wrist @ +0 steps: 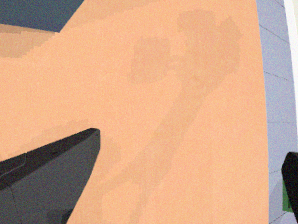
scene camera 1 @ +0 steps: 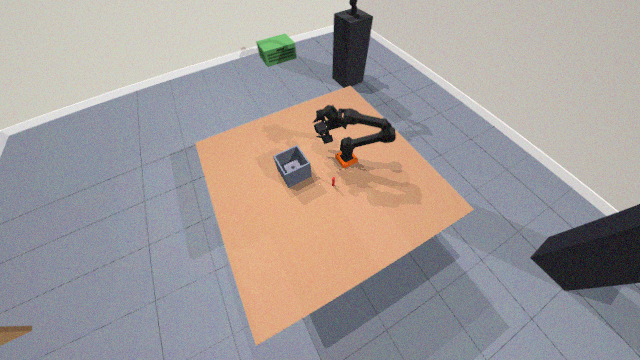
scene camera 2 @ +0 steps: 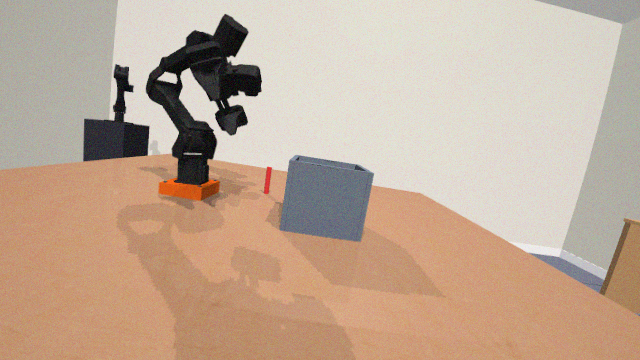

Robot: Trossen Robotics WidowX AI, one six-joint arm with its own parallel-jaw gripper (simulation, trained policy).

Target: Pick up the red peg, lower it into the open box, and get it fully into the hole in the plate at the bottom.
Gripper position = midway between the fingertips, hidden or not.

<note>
In view: the gripper (scene camera 2: 225, 118) and a grey box (scene camera 2: 325, 198).
The grey box shows as well in scene camera 1 (scene camera 1: 303, 172). The gripper is seen too in the wrist view (wrist: 192, 150).
</note>
